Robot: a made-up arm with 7 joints.
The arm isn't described. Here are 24 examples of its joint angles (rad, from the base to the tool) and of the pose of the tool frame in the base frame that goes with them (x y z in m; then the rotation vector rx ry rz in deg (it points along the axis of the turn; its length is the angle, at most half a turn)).
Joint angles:
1: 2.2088 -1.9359 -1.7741 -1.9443 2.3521 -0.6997 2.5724
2: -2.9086 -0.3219 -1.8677 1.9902 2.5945 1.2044 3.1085
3: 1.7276 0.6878 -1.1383 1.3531 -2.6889 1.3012 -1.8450
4: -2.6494 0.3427 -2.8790 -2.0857 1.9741 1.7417 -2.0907
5: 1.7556 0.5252 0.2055 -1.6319 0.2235 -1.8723 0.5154
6: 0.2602 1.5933 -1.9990 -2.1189 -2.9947 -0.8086 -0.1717
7: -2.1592 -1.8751 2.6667 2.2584 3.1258 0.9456 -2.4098
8: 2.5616 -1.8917 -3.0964 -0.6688 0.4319 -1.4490 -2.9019
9: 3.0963 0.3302 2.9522 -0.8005 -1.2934 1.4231 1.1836
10: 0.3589 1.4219 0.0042 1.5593 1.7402 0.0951 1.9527
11: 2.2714 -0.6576 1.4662 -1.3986 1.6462 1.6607 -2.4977
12: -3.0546 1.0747 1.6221 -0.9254 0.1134 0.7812 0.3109
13: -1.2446 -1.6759 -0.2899 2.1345 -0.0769 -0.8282 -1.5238
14: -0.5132 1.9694 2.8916 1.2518 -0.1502 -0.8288 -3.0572
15: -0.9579 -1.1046 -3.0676 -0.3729 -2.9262 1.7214 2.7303
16: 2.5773 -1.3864 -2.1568 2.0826 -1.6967 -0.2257 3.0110
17: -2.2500 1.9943 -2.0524 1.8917 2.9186 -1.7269 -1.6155
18: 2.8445 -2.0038 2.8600 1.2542 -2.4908 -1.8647 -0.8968
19: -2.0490 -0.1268 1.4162 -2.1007 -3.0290 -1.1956 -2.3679
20: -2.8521 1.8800 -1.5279 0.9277 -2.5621 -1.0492 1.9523
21: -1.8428 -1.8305 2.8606 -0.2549 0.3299 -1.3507 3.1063
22: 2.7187 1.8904 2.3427 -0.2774 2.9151 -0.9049 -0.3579
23: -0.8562 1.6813 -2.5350 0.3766 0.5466 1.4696 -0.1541
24: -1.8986 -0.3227 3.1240 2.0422 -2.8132 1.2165 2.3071
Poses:
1: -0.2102 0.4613 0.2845 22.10 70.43 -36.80
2: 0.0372 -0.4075 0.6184 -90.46 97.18 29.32
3: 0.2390 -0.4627 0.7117 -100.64 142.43 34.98
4: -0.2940 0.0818 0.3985 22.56 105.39 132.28
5: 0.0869 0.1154 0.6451 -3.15 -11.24 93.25
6: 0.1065 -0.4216 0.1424 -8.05 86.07 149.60
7: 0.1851 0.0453 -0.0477 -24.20 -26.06 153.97
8: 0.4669 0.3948 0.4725 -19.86 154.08 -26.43
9: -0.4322 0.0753 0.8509 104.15 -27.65 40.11
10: 0.3824 -0.1830 -0.0677 -9.48 -6.62 10.54
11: 0.4638 0.1150 0.5390 40.73 -25.49 10.97
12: -0.6221 -0.2178 0.6789 116.89 74.51 68.03
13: -0.1660 -0.2119 0.7232 23.08 159.59 26.26
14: 0.6276 0.2670 0.4537 113.92 45.64 -116.44
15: -0.1956 -0.3633 0.8184 72.77 -96.89 -0.77
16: 0.3128 -0.2170 0.1806 -48.14 -58.68 -80.93
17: -0.2535 0.0050 0.4147 123.82 -64.77 -96.77
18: 0.1583 0.0522 -0.0828 -71.59 74.79 12.75
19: -0.2780 -0.2793 0.6048 -129.84 12.46 -39.14
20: -0.5350 -0.2239 0.1000 -52.83 -44.51 -51.44
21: 0.1703 -0.6733 0.3890 -103.89 -131.20 -8.98
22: -0.6763 -0.2857 0.0852 -51.54 81.53 -61.90
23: 0.2645 0.6060 0.4229 -63.53 112.31 -72.12
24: 0.1985 -0.4241 0.4978 -120.08 18.29 60.09
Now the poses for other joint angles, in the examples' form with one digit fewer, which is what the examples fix.
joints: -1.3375 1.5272 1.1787 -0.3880 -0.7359 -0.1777 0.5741
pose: 0.024 0.786 0.479 103.1 38.0 -10.5
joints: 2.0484 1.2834 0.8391 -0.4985 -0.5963 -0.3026 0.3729
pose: -0.163 -0.651 0.741 -61.8 147.9 58.2
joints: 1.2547 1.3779 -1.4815 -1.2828 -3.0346 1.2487 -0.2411
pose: -0.288 -0.418 0.445 72.0 54.7 23.4
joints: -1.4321 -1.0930 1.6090 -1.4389 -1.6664 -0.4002 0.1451
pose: -0.496 -0.326 0.490 99.3 31.6 132.1
